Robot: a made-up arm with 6 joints. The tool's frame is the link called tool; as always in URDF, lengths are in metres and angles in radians.
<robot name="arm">
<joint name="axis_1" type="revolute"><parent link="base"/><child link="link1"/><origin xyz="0 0 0.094"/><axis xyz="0 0 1"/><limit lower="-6.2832" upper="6.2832"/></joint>
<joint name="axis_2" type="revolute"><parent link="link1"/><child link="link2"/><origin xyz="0 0.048 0" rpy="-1.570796 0 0"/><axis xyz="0 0 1"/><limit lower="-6.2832" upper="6.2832"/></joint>
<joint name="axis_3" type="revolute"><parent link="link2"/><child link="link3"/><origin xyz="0 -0.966 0"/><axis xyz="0 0 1"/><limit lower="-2.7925" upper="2.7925"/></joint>
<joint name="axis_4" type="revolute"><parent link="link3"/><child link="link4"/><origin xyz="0 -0.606 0" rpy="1.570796 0 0"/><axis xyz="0 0 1"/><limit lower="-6.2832" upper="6.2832"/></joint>
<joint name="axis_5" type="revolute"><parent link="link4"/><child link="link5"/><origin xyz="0 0 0" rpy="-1.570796 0 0"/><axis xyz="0 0 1"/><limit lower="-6.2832" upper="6.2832"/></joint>
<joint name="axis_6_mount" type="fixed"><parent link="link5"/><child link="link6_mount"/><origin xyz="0 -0.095 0"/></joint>
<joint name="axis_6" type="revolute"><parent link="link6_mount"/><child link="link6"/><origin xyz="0 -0.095 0" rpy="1.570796 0 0"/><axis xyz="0 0 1"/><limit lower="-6.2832" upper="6.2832"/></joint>
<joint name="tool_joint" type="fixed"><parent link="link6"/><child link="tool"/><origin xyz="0 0 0"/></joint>
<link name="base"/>
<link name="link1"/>
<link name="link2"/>
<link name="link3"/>
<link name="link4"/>
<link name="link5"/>
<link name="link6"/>
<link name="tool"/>
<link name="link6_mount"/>
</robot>
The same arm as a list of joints. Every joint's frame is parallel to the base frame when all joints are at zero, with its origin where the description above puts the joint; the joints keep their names.
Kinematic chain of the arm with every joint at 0, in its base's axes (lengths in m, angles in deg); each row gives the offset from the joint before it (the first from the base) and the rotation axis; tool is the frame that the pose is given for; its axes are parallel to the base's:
axis_1: xyz 0 0 0.094 axis +z
axis_2: xyz 0 0.048 0 axis +y
axis_3: xyz 0 0 0.966 axis +y
axis_4: xyz 0 0 0.606 axis +z
axis_5: xyz 0 0 0 axis +y
axis_6: xyz 0 0 0.19 axis +z
tool: xyz 0 0 0
Joint limits (deg, base to tool): -360..360 -360..360 -160..160 -360..360 -360..360 -360..360

